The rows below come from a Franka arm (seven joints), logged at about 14 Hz.
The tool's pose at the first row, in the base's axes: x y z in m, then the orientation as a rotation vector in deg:
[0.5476, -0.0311, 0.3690, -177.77, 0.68, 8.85]
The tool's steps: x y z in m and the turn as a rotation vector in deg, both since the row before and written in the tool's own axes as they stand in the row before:
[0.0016, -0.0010, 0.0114, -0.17, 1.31, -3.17]
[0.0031, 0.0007, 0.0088, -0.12, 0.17, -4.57]
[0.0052, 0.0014, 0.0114, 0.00, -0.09, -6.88]
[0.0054, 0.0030, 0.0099, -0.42, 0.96, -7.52]
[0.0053, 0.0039, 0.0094, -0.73, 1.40, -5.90]
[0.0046, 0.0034, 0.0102, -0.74, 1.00, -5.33]
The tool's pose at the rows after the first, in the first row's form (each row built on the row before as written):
[0.5481, -0.0297, 0.3575, -177.83, -4.22, 6.73]
[0.5505, -0.0300, 0.3485, -177.48, -11.31, 6.33]
[0.5550, -0.0304, 0.3367, -176.25, -21.91, 6.26]
[0.5602, -0.0317, 0.3263, -174.53, -33.42, 4.46]
[0.5660, -0.0331, 0.3165, -172.93, -42.41, 1.93]
[0.5714, -0.0337, 0.3061, -171.20, -50.51, 0.01]

